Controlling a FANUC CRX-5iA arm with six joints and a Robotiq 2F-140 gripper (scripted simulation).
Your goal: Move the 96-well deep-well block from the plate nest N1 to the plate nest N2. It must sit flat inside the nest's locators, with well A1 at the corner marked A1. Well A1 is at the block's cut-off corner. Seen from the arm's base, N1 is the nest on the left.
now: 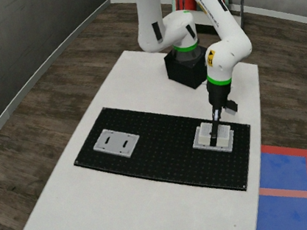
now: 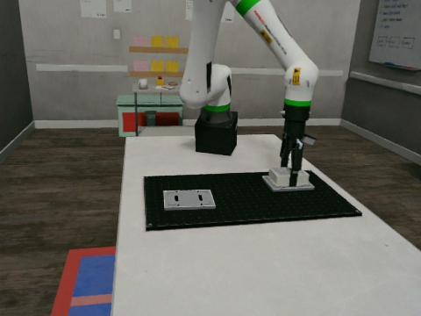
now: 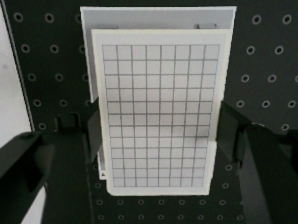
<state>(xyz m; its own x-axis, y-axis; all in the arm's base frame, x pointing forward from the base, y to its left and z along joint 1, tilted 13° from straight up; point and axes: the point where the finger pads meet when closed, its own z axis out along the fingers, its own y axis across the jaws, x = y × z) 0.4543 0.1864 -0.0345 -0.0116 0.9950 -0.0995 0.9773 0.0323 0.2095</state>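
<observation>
Now: the grey plate nest 30 mm below my hand. From my hand the other things lie so: white 96-well deep-well block: 10 mm below.
</observation>
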